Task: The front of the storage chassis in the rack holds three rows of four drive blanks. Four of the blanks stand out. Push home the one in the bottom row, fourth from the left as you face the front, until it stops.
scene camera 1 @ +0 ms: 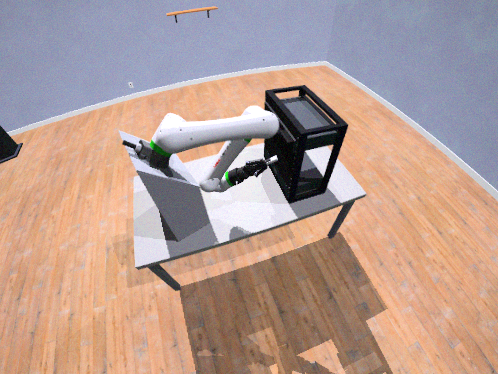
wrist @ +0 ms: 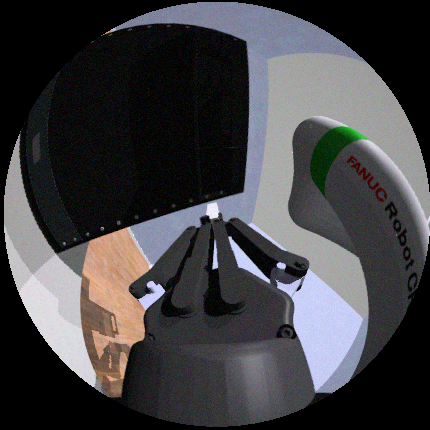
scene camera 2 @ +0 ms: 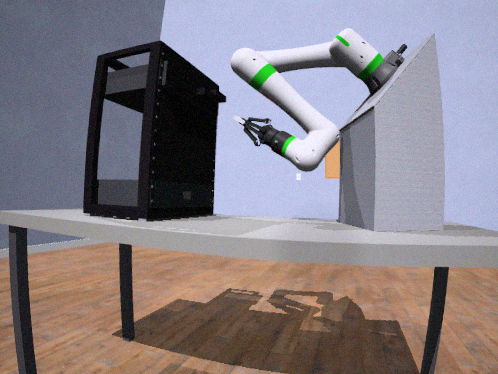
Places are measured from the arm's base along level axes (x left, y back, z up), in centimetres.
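Where they show: gripper, fingertip midpoint: (scene camera 1: 276,157) (wrist: 213,210) (scene camera 2: 235,117); arm's base at its link origin: (scene camera 1: 154,159) (scene camera 2: 385,81).
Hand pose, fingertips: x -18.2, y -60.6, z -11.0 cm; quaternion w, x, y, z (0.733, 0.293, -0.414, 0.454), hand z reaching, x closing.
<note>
Each offset is from my fingertips to the top centre of the thing. "spot": to the spot under its first point.
The black rack @(dx +17.2, dy -27.0, dz +16.9 cm) (scene camera 1: 325,106) (scene camera 2: 149,135) stands upright on the table. A grey chassis body (scene camera 2: 127,80) shows in its upper part in scene camera 2, and a small ledge @(dx +2.9, dy -11.6, dz +10.1 cm) (scene camera 2: 222,98) stands out at its front. The rack's dark face @(spot: dx +13.8, dy -12.2, dz -7.2 cm) (wrist: 150,125) fills the upper left of the wrist view. The drive blanks cannot be made out, so the bottom-row fourth blank cannot be told. My gripper (scene camera 1: 271,160) (scene camera 2: 239,120) (wrist: 213,210) is shut and empty, with pale fingertips together. In scene camera 2 it is in front of the rack, apart from it, below the ledge's height.
The white arm (scene camera 1: 215,131) (scene camera 2: 295,107) is mounted on a grey slanted stand (scene camera 1: 175,205) (scene camera 2: 407,160) at the other end of the table (scene camera 1: 250,220) (scene camera 2: 300,247). A second grey box (scene camera 2: 117,192) is low in the rack. A bench (scene camera 1: 192,11) is by the wall.
</note>
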